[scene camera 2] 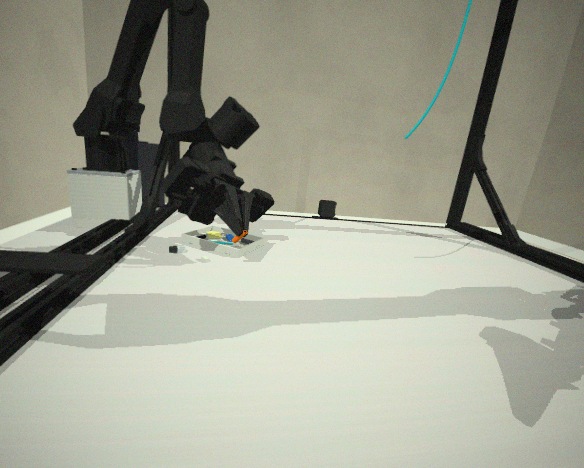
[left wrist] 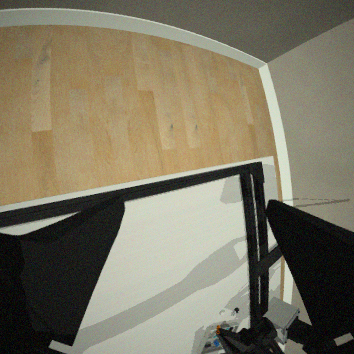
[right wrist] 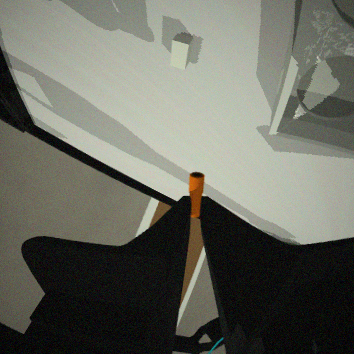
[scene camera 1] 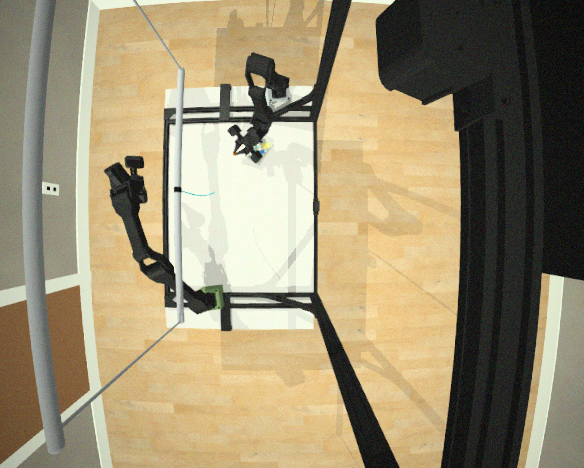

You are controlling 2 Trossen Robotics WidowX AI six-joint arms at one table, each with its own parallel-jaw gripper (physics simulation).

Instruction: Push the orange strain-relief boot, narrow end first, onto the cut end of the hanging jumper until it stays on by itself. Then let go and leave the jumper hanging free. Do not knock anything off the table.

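Pixels of known places: left gripper, fingertip midpoint: (left wrist: 196, 205) (scene camera 1: 140, 172); right gripper, fingertip midpoint: (scene camera 2: 242, 235) (left wrist: 217, 330) (right wrist: 194, 202) (scene camera 1: 234, 154); left arm's base at its link origin: (scene camera 1: 209, 300); right arm's base at its link origin: (scene camera 2: 107, 169) (left wrist: 291, 326) (scene camera 1: 278, 91).
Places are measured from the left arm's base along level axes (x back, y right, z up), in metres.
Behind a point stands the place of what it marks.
Note:
The teal jumper (scene camera 1: 200, 195) {z 0.223, x -0.443, y 0.105 m} (scene camera 2: 445, 80) {z 0.200, x -0.446, y 0.105 m} hangs from the overhead rail, its cut end free in the air. Part of a teal line shows at the bottom of the right wrist view. My right gripper (scene camera 1: 236, 151) {z -0.026, x -0.659, y 0.199 m} (scene camera 2: 244, 232) {z -0.026, x -0.659, y 0.199 m} is shut on the orange boot (scene camera 2: 240, 237) {z -0.030, x -0.663, y 0.199 m} (left wrist: 218, 329) (right wrist: 196, 184) {z -0.033, x -0.670, y 0.210 m}, low over the parts tray and well apart from the jumper. In the right wrist view the boot's wide, hollow end points away from the fingers and its narrow end lies between the fingertips. My left gripper (left wrist: 196, 205) {z 0.132, x -0.590, y -0.171 m} is open and empty, beyond the table's left edge in scene camera 1.
The parts tray (scene camera 2: 220, 251) {z -0.076, x -0.688, y 0.263 m} (right wrist: 284, 100) {z -0.064, x -0.675, y 0.255 m} holds yellow, blue and other small parts. A small black block (scene camera 2: 173, 249) {z -0.072, x -0.762, y 0.260 m} lies beside it. A pale block (right wrist: 180, 52) {z -0.073, x -0.712, y 0.230 m} stands on the table. The grey overhead rail (scene camera 1: 179, 240) {z 0.398, x -0.291, y 0.086 m} crosses above the table. A black frame post (scene camera 2: 485, 90) {z 0.338, x 0.044, y 0.487 m} stands behind the jumper.

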